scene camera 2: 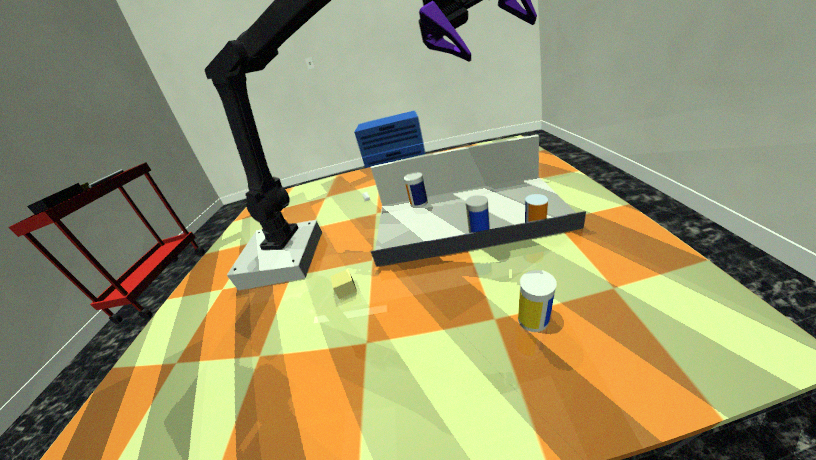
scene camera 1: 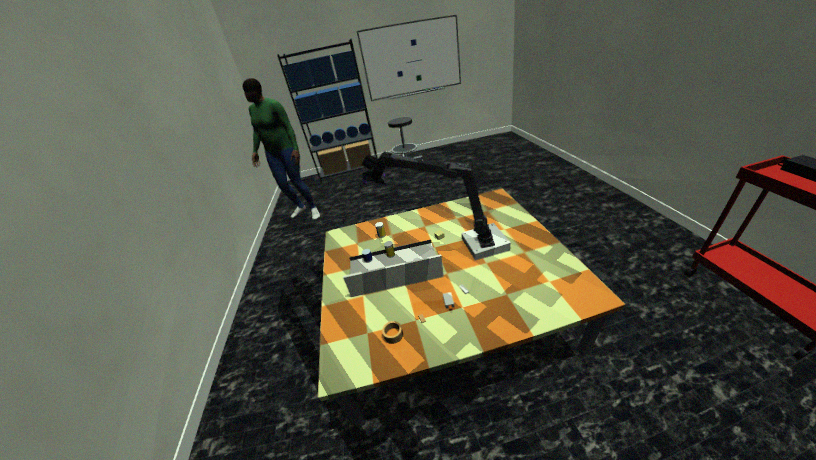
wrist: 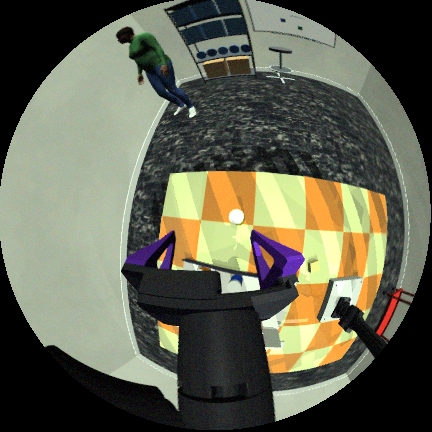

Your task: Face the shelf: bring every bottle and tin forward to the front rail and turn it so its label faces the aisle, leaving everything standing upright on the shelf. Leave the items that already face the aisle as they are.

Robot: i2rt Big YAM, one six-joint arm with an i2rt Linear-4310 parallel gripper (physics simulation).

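Frame: origin at the arm's base, x ahead, y left, z up, level; centimetres.
Seen in the pictures: gripper, fingertip midpoint: (scene camera 2: 503, 38) (scene camera 1: 371, 183) (wrist: 212, 234); arm's base, origin of the base link: (scene camera 2: 280, 238) (scene camera 1: 485, 241) (wrist: 340, 306).
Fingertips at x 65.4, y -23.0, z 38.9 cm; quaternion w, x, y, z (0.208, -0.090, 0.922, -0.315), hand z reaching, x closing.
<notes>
Offsets run from my fingertips to a thing's top centre.
My gripper (scene camera 1: 374, 181) (scene camera 2: 502, 40) (wrist: 212, 234) is open and empty, high above the table. The low shelf (scene camera 1: 394, 277) (scene camera 2: 502, 158) has a dark front rail (scene camera 2: 434, 249). A blue-sided, white-capped bottle @(dx -4.7, dy +20.0, dz -32.9 cm) (scene camera 1: 389, 249) (scene camera 2: 477, 216) (wrist: 236, 279) stands upright near the rail, its other side yellow. An orange-sided tin @(dx +10.1, dy +21.7, dz -35.5 cm) (scene camera 1: 366, 256) (scene camera 2: 536, 210) stands upright by the rail, farther right in the scene camera 2 view. A blue-and-orange bottle @(dx -22.5, dy +39.9, dz -32.6 cm) (scene camera 2: 417, 191) stands at the back panel. A yellow-and-blue tin @(dx +3.1, dy -6.1, dz -34.8 cm) (scene camera 1: 380, 229) (scene camera 2: 536, 305) (wrist: 236, 216) stands upright on the table, outside the rail. Lower parts of the two near-rail items are hidden.
A yellow block @(dx -38.0, dy +5.2, dz -40.9 cm) (scene camera 1: 438, 235) (scene camera 2: 344, 285) (wrist: 313, 265) lies between the arm's base and the loose tin. Behind the shelf are a ring-shaped bowl @(dx -7.0, dy +78.2, dz -39.7 cm) (scene camera 1: 392, 340) and a small white-grey object @(dx -36.3, dy +62.9, dz -41.9 cm) (scene camera 1: 448, 299). A person (scene camera 1: 275, 128) (wrist: 150, 55) stands beyond the table. A red cart (scene camera 1: 754, 275) stands apart.
</notes>
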